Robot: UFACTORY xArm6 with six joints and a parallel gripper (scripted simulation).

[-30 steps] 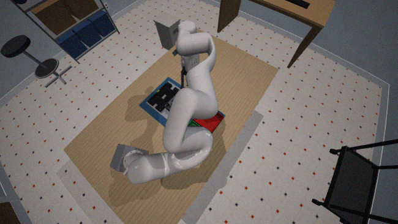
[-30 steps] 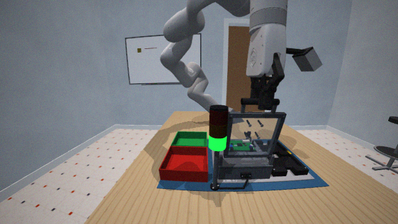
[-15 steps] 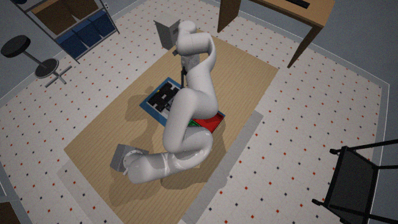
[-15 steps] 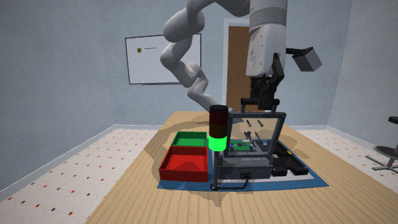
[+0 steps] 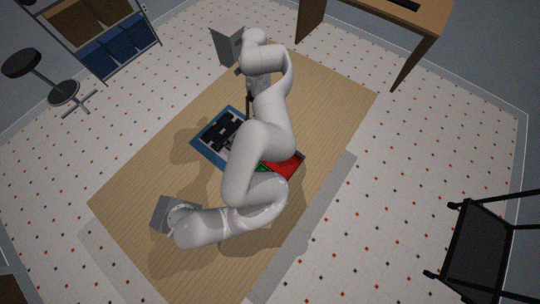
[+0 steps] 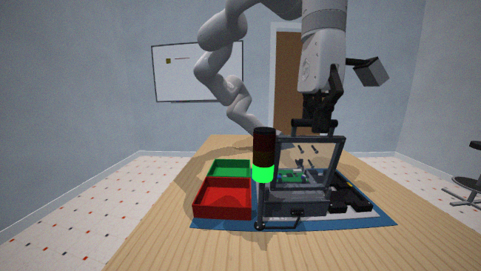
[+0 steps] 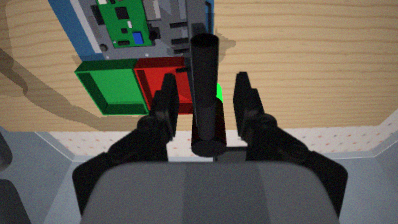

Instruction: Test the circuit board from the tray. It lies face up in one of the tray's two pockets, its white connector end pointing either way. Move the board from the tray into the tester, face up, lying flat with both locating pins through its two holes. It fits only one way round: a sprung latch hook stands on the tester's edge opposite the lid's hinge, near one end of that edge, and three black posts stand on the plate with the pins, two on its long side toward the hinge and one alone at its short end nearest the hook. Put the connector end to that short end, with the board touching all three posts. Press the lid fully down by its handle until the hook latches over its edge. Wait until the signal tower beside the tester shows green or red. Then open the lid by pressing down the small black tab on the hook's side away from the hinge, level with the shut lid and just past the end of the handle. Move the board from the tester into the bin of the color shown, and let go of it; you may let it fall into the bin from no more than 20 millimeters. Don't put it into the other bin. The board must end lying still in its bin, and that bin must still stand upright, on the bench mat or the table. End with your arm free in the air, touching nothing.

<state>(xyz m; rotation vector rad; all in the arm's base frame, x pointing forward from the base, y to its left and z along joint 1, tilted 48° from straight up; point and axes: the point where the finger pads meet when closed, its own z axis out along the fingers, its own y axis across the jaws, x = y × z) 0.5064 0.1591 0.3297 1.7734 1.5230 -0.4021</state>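
Right now the green circuit board is 200 mm below my hand, 130 mm behind it and 30 mm to the left of it. From my hand the other things lie so: clear lid: 90 mm below, 20 mm behind; black latch hook: 190 mm below, 170 mm behind, 100 mm to the left; plate: 200 mm below, 120 mm behind, 40 mm to the left.
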